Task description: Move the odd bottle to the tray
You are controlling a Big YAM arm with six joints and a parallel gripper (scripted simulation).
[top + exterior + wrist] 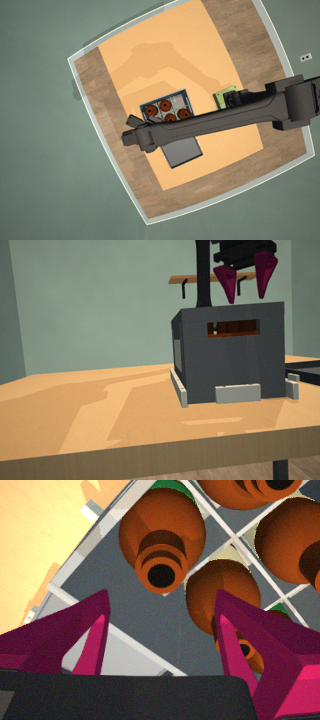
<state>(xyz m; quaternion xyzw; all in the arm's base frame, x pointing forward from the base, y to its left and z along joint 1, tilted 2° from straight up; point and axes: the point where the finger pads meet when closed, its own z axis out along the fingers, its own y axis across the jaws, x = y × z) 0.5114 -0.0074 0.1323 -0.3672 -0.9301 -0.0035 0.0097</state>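
The dark grey crate lies 11 cm below my hand, 9 cm behind it and 5 cm to the right of it. The rest, counted from my hand: grey tray 24 cm to the left, 18 cm below, 10 cm behind.
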